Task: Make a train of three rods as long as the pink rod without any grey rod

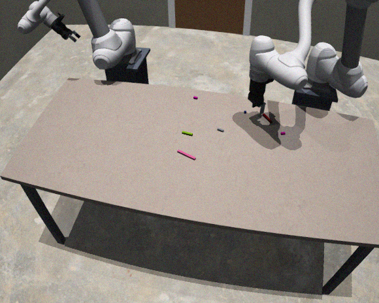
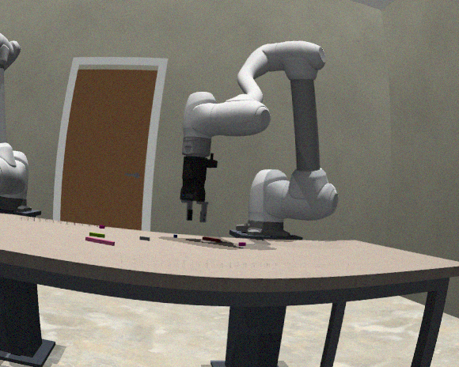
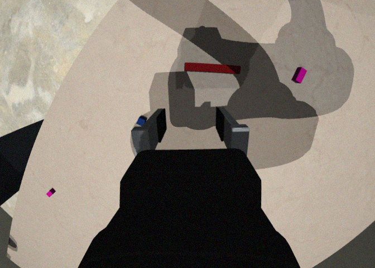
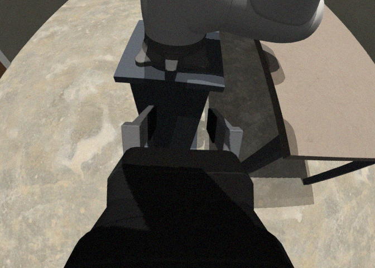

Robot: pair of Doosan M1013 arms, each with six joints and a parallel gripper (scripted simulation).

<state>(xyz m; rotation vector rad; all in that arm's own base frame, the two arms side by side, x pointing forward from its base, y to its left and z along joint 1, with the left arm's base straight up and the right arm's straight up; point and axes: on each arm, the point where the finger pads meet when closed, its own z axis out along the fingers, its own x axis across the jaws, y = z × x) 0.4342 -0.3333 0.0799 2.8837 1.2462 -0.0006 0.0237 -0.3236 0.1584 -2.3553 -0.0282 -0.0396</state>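
Observation:
Now: the red rod 7 cm below my left hand, 6 cm to the left of it and 2 cm behind it. Round my left hand: blue rod 7 cm below, 6 cm to the right, 4 cm behind; lime rod 31 cm to the right, 18 cm ahead, 7 cm below; grey rod 16 cm to the right, 12 cm ahead, 7 cm below.

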